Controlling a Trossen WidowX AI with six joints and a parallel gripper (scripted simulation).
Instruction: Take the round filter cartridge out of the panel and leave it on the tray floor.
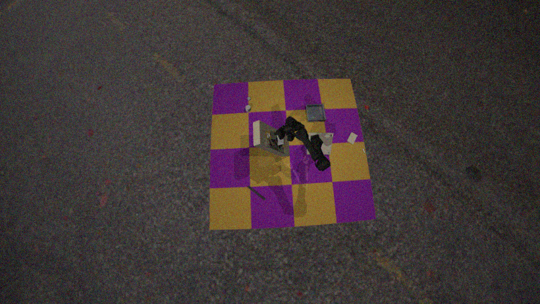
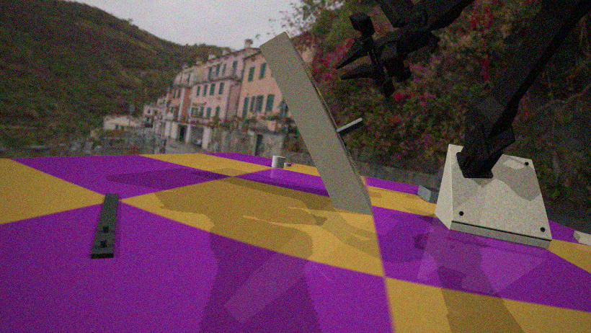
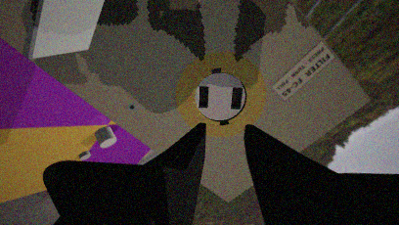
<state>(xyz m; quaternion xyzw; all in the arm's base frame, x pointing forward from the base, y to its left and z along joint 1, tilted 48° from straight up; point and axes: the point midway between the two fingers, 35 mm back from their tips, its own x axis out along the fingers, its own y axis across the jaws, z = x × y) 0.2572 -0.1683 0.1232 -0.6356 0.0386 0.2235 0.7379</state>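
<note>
My gripper tip is now 60 mm short of the round filter cartridge and 40 mm above it. Round my gripper tip: small beige block 660 mm behind, 260 mm below, 20 mm to the left; grey square tray 400 mm behind, 260 mm below, 250 mm to the right; beige service panel 120 mm below, 10 mm ahead.
</note>
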